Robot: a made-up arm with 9 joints. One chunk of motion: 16 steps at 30 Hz.
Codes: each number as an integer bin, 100 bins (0 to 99) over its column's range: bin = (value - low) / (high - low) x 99, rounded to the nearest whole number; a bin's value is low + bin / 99 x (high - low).
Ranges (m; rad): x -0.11..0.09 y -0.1..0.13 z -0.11..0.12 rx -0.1..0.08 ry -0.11..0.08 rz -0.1..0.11
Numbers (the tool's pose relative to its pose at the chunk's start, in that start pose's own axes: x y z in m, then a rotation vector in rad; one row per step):
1: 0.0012 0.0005 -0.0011 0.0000 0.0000 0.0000
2: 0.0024 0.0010 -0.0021 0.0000 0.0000 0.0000
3: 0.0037 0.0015 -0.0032 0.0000 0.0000 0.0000
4: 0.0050 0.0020 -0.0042 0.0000 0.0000 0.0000
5: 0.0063 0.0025 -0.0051 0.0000 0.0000 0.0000
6: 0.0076 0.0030 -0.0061 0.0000 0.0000 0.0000
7: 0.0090 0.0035 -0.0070 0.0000 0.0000 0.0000
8: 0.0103 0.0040 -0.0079 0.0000 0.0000 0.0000
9: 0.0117 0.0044 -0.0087 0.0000 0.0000 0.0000
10: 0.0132 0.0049 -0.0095 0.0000 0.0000 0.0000
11: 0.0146 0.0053 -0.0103 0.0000 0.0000 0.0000
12: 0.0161 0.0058 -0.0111 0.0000 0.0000 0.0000
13: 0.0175 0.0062 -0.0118 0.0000 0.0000 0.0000
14: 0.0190 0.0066 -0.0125 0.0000 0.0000 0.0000
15: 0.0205 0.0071 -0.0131 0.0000 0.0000 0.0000
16: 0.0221 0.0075 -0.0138 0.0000 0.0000 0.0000
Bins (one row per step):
1: 55 43 47 55 57 47
2: 56 43 46 55 57 47
3: 56 44 46 55 57 47
4: 57 44 46 55 57 47
5: 58 44 45 55 57 47
6: 58 44 45 55 57 47
7: 59 45 44 55 57 47
8: 60 45 44 55 57 47
9: 60 45 44 55 57 47
10: 61 45 43 55 57 47
11: 62 45 43 55 57 47
12: 62 46 43 55 57 47
13: 63 46 42 55 57 47
14: 64 46 42 55 57 47
15: 65 46 42 55 57 47
16: 65 46 41 55 57 47

